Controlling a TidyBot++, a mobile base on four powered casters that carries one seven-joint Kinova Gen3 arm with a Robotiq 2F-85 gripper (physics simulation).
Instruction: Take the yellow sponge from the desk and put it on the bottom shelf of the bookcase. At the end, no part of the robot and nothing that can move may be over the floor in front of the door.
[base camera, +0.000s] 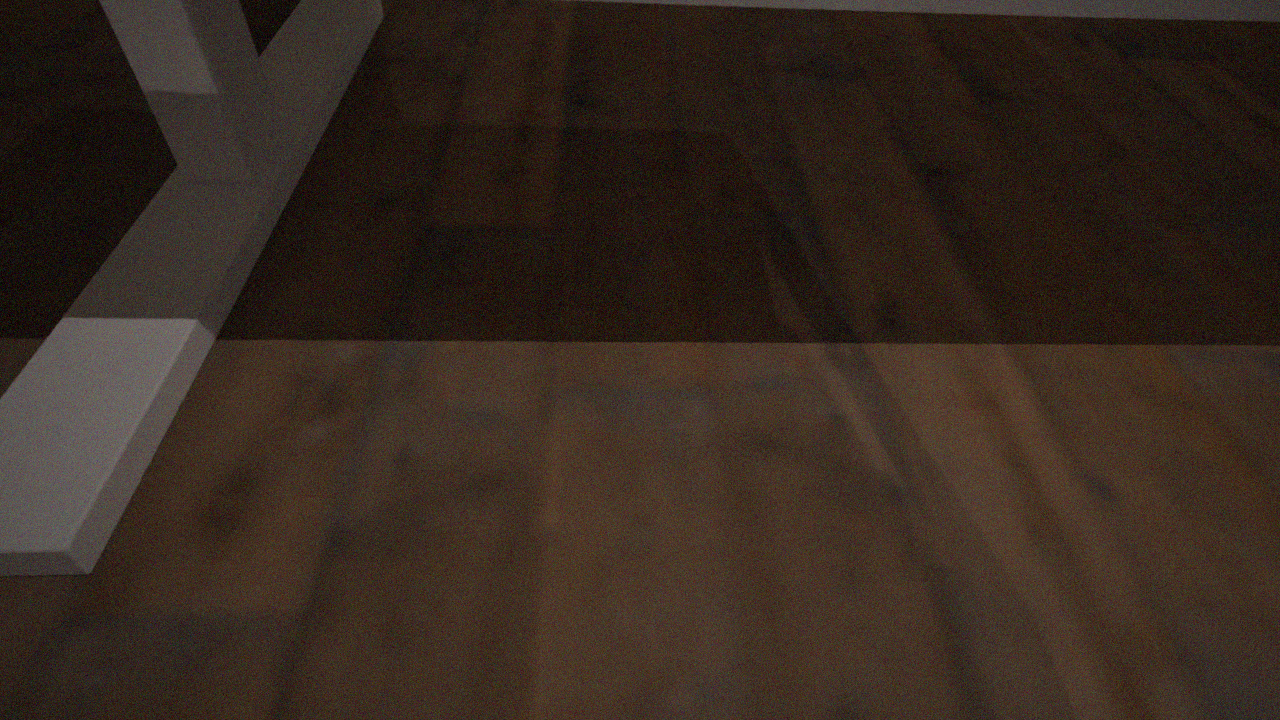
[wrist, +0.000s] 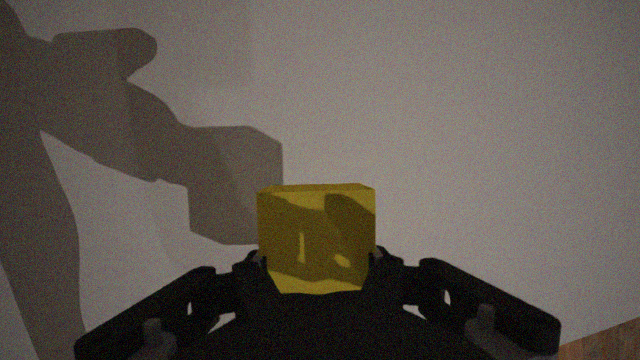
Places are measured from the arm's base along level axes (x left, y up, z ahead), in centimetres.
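Pixels of known places: gripper, fingertip midpoint: (wrist: 317, 254).
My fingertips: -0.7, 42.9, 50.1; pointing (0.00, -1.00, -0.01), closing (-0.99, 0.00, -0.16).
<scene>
Behind a point stands the place of what it marks, as x, y, z.
The yellow sponge (wrist: 316, 235) @(-1.0, 46.0, 52.2) is between the two fingers in the wrist view, low in the middle. My gripper (wrist: 317, 254) @(-0.7, 42.9, 50.1) is shut on it, one black finger against each side. The sponge is held above the pale desk top (wrist: 475, 125) @(-20.1, 32.3, 56.8), and the shadow of the arm and gripper falls on the desk at the left. The gripper and the sponge do not show in the base camera view. The bookcase and the door do not show in either view.
In the base camera view, a light grey desk leg with a long foot (base camera: 98, 402) stands on the wooden floor (base camera: 671, 537) @(-4.1, -39.6, 31.2) at the left. A pale strip (base camera: 895, 7) @(-35.7, -39.1, 106.7) runs along the top edge. The wrist view shows floor beyond the desk edge at the lower right.
</scene>
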